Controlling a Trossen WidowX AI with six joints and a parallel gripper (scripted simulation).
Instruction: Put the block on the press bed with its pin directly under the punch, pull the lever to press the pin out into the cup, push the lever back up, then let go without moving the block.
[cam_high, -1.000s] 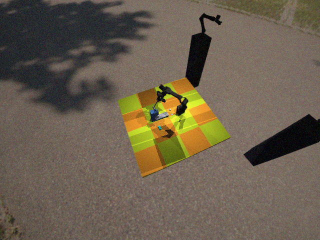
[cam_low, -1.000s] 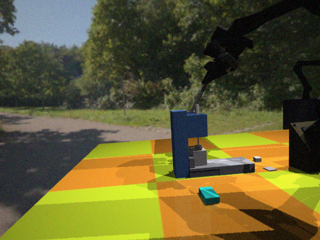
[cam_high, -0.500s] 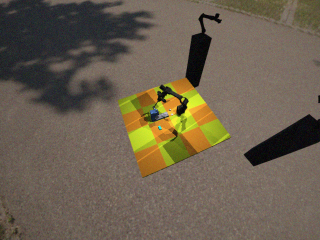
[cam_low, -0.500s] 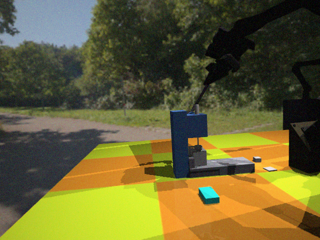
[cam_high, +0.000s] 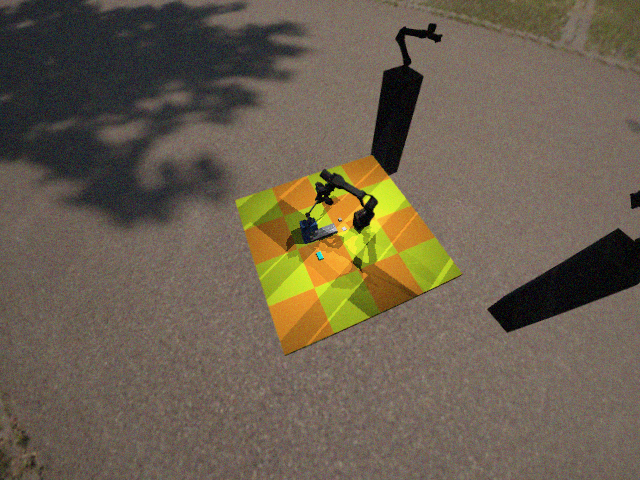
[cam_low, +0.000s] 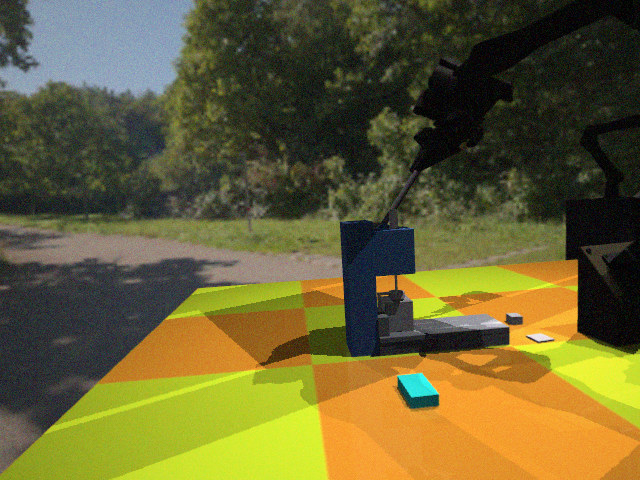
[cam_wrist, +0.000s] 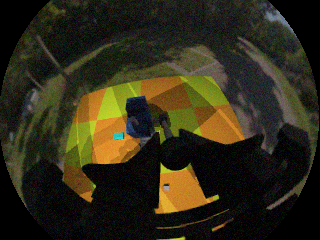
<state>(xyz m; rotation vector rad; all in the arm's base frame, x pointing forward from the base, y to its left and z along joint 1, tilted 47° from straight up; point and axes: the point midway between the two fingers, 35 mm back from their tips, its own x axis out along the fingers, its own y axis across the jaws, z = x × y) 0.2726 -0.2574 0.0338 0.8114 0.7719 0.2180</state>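
My gripper tip is 40 mm above the lever, 20 mm short of it and 10 mm to the right of it. From my gripper tip the other things lie so: thin punch (150 mm below, 70 mm to the left, 70 mm ahead); then small grey cube (290 mm below, 180 mm behind, 40 mm to the left); then flat grey plate (290 mm below, 160 mm behind, 120 mm to the left).
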